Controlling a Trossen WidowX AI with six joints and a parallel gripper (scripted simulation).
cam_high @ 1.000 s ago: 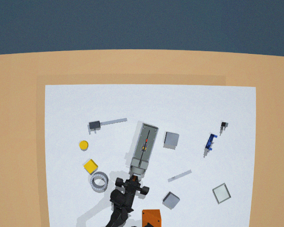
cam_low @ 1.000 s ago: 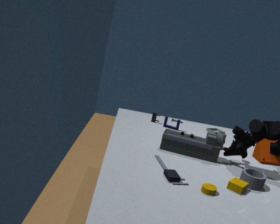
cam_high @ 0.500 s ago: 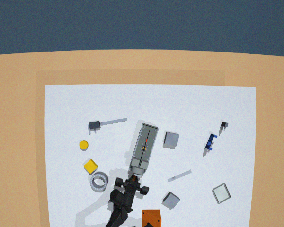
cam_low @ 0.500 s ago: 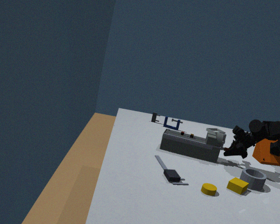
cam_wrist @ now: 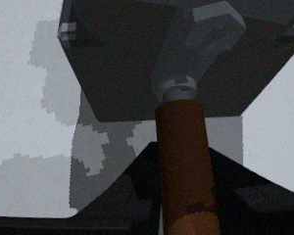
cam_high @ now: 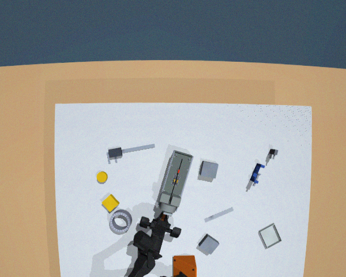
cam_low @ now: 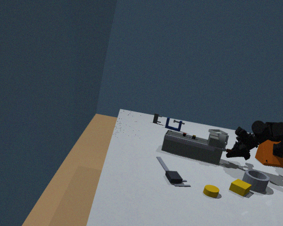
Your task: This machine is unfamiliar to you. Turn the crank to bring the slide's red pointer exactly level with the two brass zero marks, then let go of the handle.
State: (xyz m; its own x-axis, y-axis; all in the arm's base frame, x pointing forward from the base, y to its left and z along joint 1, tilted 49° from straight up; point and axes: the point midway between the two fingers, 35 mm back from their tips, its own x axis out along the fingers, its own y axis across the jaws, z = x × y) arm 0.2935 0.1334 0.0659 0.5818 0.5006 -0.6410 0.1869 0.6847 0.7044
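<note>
The brown crank handle is 2 cm behind my gripper tip and 3 cm above it. Round my gripper tip: flat grey bar: 27 cm to the right, 3 cm below; red pointer: 21 cm ahead, 4 cm to the right, 5 cm above; yellow block: 26 cm to the left, 2 cm below.
</note>
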